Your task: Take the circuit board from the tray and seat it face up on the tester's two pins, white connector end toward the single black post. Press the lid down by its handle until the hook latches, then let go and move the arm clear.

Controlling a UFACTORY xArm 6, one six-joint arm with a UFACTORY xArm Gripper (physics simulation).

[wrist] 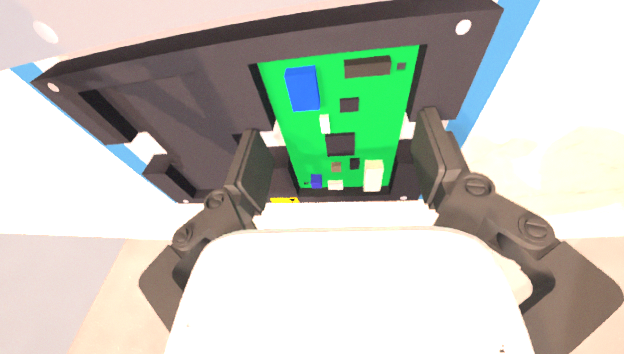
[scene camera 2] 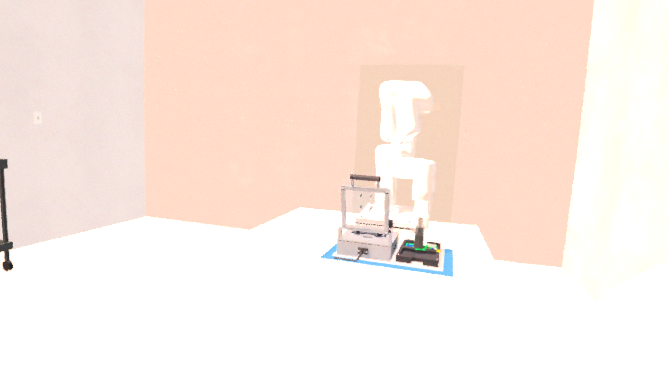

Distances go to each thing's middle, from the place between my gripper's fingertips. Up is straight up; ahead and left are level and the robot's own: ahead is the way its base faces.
The green circuit board (wrist: 340, 115) lies 1 cm to the left of my hand.
